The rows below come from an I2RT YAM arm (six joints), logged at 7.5 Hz.
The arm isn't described. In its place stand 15 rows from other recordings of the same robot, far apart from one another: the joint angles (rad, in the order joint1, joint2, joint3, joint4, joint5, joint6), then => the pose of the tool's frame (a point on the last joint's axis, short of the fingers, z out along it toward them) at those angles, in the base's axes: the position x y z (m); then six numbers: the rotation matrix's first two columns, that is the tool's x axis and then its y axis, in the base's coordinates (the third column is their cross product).
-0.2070, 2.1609, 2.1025, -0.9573, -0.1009, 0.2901 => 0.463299, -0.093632, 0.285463, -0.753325, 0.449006, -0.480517, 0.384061, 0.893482, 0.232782
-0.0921, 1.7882, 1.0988, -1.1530, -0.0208, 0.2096 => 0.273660, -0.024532, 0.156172, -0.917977, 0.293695, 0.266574, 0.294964, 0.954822, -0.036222
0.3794, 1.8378, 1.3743, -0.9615, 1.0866, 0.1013 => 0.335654, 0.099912, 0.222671, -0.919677, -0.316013, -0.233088, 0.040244, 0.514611, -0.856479
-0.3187, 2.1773, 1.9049, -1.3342, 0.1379, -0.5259 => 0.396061, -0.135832, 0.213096, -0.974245, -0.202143, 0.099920, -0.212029, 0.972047, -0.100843
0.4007, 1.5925, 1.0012, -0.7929, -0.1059, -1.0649 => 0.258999, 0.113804, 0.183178, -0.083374, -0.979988, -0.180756, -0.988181, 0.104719, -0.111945
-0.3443, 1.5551, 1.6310, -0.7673, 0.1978, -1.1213 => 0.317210, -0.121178, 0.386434, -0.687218, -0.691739, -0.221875, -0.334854, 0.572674, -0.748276
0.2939, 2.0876, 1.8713, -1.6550, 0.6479, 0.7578 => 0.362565, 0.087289, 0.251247, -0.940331, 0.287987, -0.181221, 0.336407, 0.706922, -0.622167
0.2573, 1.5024, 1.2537, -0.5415, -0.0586, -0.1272 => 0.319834, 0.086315, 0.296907, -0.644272, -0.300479, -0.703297, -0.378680, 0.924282, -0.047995
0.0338, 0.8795, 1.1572, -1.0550, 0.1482, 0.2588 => 0.148793, -0.000228, 0.365164, -0.659246, 0.230969, -0.715575, 0.248768, 0.965059, 0.082310
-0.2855, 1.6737, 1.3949, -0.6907, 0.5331, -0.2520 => 0.338775, -0.118292, 0.280061, -0.895496, 0.039044, -0.443353, 0.304758, 0.779767, -0.546887
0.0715, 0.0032, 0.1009, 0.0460, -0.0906, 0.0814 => 0.101812, 0.010521, 0.213633, 0.129320, 0.090446, -0.987469, -0.171544, 0.982857, 0.067558
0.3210, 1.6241, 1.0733, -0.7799, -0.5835, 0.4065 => 0.277439, 0.112918, 0.199293, -0.999860, 0.015284, -0.006824, 0.008394, 0.810586, 0.585559
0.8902, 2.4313, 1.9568, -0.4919, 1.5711, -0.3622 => 0.347046, 0.372064, 0.166195, -0.610974, -0.754446, -0.239835, 0.151139, 0.186221, -0.970814
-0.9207, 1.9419, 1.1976, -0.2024, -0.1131, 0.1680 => 0.245613, -0.316385, 0.148933, -0.358672, 0.746212, -0.560823, 0.822577, 0.536676, 0.188007
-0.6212, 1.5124, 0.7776, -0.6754, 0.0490, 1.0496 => 0.197498, -0.143498, 0.149165, 0.109965, 0.986475, -0.121551, 0.988753, -0.096098, 0.114601
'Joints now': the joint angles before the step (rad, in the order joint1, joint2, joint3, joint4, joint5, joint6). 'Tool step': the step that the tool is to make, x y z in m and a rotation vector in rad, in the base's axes. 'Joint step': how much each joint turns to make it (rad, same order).
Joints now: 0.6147, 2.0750, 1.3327, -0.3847, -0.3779, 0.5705
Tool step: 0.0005, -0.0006, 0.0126, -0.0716, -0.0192, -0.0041
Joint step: 0.0035, -0.0153, 0.0422, -0.0911, 0.0664, -0.0232
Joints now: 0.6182, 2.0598, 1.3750, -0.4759, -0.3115, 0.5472
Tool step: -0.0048, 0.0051, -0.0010, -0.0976, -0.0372, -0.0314
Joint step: 0.0263, 0.0031, 0.0090, -0.0298, 0.1152, 0.0146
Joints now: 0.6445, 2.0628, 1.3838, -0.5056, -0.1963, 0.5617
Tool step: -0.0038, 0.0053, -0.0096, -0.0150, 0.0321, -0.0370
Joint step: 0.0168, 0.0236, -0.0009, 0.0000, 0.0126, 0.0538
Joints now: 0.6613, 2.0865, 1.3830, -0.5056, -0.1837, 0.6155
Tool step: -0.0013, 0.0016, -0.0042, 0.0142, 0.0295, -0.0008
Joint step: 0.0028, 0.0109, -0.0001, -0.0008, -0.0263, 0.0138
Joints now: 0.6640, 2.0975, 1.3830, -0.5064, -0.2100, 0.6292
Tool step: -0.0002, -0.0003, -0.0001, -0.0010, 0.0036, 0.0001
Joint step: -0.0004, 0.0000, 0.0001, -0.0035, -0.0015, 0.0000
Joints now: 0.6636, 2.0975, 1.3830, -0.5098, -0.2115, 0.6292
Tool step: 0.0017, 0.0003, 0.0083, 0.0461, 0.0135, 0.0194
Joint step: -0.0062, -0.0122, 0.0130, -0.0097, -0.0508, -0.0087
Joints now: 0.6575, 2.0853, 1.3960, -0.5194, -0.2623, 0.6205
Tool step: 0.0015, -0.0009, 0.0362, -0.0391, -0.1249, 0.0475
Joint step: 0.0030, -0.0687, 0.0433, -0.0556, 0.0824, -0.0841
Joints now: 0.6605, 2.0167, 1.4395, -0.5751, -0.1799, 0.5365
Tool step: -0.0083, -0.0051, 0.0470, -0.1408, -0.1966, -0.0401
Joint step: 0.0233, -0.1042, 0.0352, -0.0756, 0.2370, -0.0443
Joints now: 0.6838, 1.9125, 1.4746, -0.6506, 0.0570, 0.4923
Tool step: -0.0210, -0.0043, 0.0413, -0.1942, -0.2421, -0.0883
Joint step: 0.0556, -0.1095, 0.0005, -0.0471, 0.3364, -0.0256
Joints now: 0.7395, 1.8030, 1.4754, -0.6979, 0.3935, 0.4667
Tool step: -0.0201, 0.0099, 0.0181, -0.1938, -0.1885, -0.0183
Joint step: 0.0776, -0.0384, 0.0001, -0.0024, 0.2797, -0.0738
